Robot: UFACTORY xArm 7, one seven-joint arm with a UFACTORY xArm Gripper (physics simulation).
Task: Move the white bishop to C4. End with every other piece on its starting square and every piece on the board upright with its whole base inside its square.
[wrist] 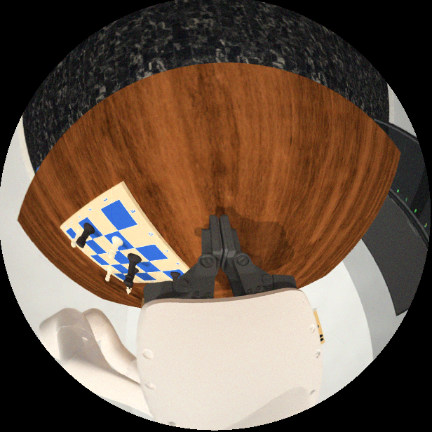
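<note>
My gripper (pixel 216 225) is shut and empty, its fingertips over the wooden table to the right of the board. The blue and cream chessboard (pixel 141 220) lies at the left, at an angle. Two larger white pieces (pixel 115 244) (pixel 109 273) show on its left and lower parts. A black piece (pixel 87 233) has a small white piece (pixel 74 243) beside it at the left. Another black piece (pixel 132 266) has a white tip (pixel 129 290) showing below it. One more black piece (pixel 175 275) is partly hidden by the gripper. I cannot tell which white piece is the bishop; the lower squares are foreshortened.
The wooden table (pixel 220 115) stretches above and right of the board. A dark patterned floor (pixel 210 35) lies past its far edge. A black object with green lights (pixel 407 172) is beyond the right edge. Pale robot arm parts (pixel 70 332) show at the lower left.
</note>
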